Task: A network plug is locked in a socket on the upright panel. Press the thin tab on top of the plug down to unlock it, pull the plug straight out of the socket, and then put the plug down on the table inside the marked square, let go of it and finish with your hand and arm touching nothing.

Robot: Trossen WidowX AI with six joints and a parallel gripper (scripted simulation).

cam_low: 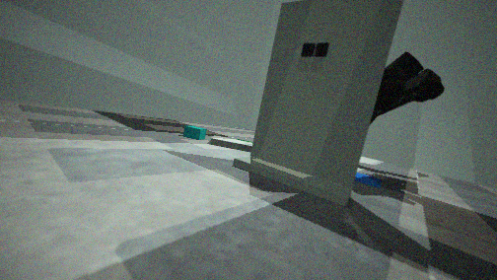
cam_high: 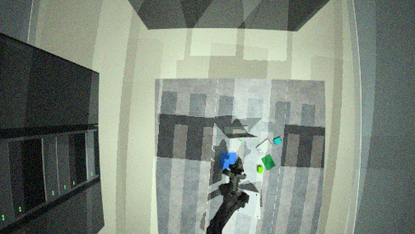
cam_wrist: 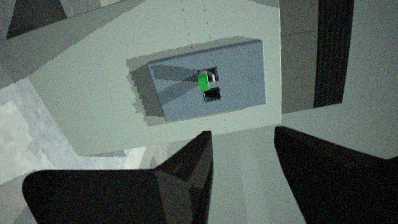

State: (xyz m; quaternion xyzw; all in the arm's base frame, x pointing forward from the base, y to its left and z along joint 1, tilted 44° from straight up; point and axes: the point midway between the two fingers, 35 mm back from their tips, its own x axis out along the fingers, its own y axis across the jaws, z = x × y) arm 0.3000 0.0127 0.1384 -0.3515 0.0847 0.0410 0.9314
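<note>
Now: gripper tip 11 cm short of the network plug and 2 cm above it. Round my gripper tip: upright panel 14 cm ahead, 9 cm below; then small lime block 20 cm to the right, 19 cm below, 12 cm behind; then blue square 21 cm below, 8 cm behind, 4 cm to the left.
</note>
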